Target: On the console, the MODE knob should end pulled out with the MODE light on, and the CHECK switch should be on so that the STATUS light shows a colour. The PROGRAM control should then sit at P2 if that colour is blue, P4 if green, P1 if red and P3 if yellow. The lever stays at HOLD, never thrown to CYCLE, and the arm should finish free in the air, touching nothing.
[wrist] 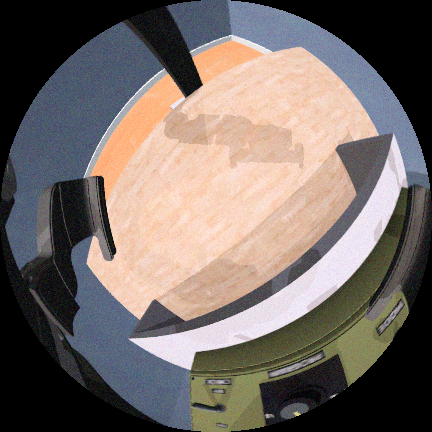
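The olive-green console [367, 352] shows in part at the bottom right of the wrist view, cut off by the view's round edge. On its face a dark square plate bears a round dark control [295, 409] with a small yellow mark. A small dark handle [209, 407] sticks out near the console's left edge; I cannot tell which control it is. The labels are too small and slanted to read. The MODE light, the STATUS light and the knob positions cannot be made out. My gripper [216, 240] is open and empty, its two fingers wide apart above the console's far side.
A white band with a dark grey inner face [300, 295] runs behind the console. Beyond it lies the pale wooden table top [200, 200], with a shadow across it. A black post [172, 50] shows at the top left. Orange floor [122, 157] and blue walls lie beyond.
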